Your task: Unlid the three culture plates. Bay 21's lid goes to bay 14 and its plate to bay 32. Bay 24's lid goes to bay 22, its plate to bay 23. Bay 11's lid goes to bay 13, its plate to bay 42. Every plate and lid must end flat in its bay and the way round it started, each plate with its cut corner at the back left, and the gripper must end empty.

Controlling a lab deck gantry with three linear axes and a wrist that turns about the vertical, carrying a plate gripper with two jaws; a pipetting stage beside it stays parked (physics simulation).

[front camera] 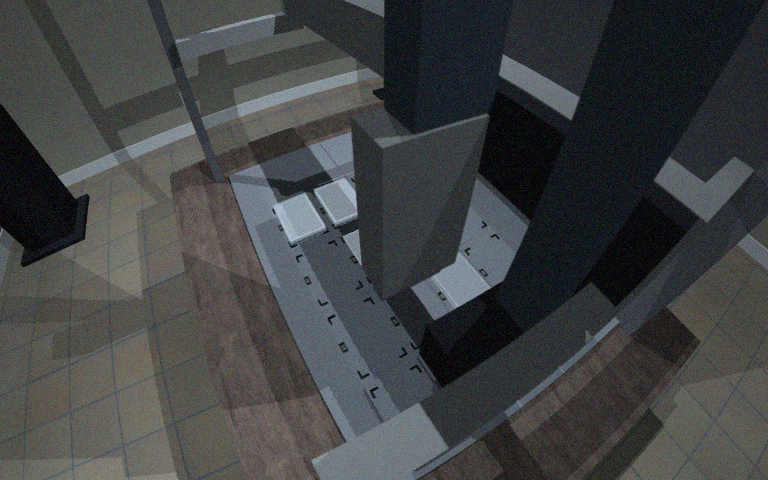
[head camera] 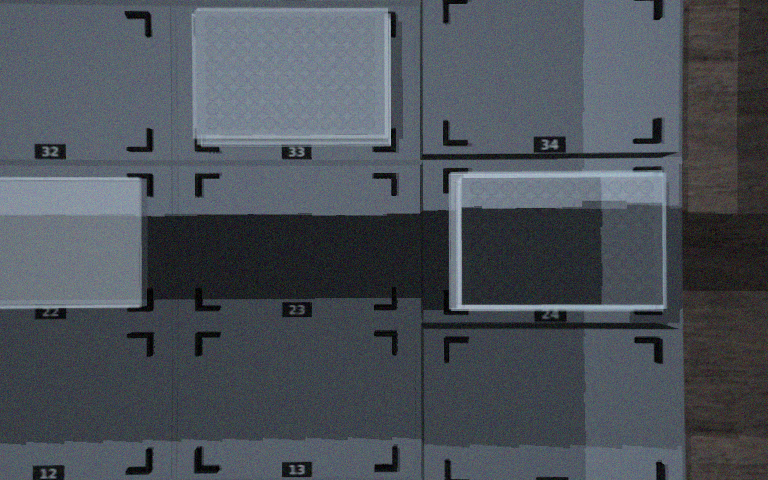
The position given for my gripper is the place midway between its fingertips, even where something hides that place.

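Pale lid (head camera: 80, 242) visible. Plate (head camera: 518, 240) likewise. My gripper (front camera: 474, 379) in sight.
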